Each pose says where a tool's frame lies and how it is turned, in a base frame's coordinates. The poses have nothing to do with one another.
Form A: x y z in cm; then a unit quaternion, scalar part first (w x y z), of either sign.
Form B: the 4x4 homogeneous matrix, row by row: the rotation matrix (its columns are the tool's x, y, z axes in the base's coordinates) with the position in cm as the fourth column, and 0 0 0 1 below. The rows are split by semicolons. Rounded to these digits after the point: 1 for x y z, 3 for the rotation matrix.
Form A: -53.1, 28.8, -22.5, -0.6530, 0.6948, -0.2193, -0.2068
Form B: 0.818, -0.575, -0.001, -53.1; -0.035, -0.051, 0.998, 28.8; -0.574, -0.817, -0.062, -22.5; 0, 0, 0, 1
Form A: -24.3, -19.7, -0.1, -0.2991, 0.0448, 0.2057, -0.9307
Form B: -0.817, -0.538, -0.206, -24.3; 0.575, -0.736, -0.356, -19.7; 0.040, -0.410, 0.911, -0.1; 0, 0, 0, 1
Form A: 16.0, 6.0, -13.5, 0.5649, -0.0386, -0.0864, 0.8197
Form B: -0.359, -0.919, -0.161, 16.0; 0.933, -0.347, -0.098, 6.0; 0.034, -0.185, 0.982, -13.5; 0, 0, 0, 1
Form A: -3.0, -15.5, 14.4, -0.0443, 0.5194, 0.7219, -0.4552
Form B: -0.457, 0.710, -0.537, -3.0; 0.790, 0.046, -0.611, -15.5; -0.409, -0.703, -0.582, 14.4; 0, 0, 0, 1
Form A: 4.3, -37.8, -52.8, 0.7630, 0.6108, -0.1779, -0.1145
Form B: 0.910, -0.043, -0.411, 4.3; -0.392, 0.228, -0.891, -37.8; 0.132, 0.973, 0.191, -52.8; 0, 0, 0, 1
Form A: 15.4, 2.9, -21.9, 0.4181, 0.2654, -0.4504, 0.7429
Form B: -0.510, -0.860, 0.018, 15.4; 0.382, -0.245, -0.891, 2.9; 0.771, -0.447, 0.453, -21.9; 0, 0, 0, 1
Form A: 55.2, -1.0, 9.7, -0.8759, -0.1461, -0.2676, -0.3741
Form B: 0.577, -0.577, 0.578, 55.2; 0.733, 0.677, -0.056, -1.0; -0.359, 0.456, 0.814, 9.7; 0, 0, 0, 1
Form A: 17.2, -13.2, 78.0, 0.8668, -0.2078, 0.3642, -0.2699
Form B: 0.589, 0.317, 0.744, 17.2; -0.619, 0.768, 0.164, -13.2; -0.519, -0.557, 0.648, 78.0; 0, 0, 0, 1
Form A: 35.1, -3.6, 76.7, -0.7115, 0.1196, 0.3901, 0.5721
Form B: 0.041, 0.907, -0.418, 35.1; -0.721, 0.317, 0.617, -3.6; 0.692, 0.276, 0.667, 76.7; 0, 0, 0, 1
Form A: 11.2, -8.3, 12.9, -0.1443, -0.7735, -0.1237, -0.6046
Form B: 0.238, 0.017, 0.971, 11.2; 0.366, -0.928, -0.074, -8.3; 0.900, 0.373, -0.227, 12.9; 0, 0, 0, 1
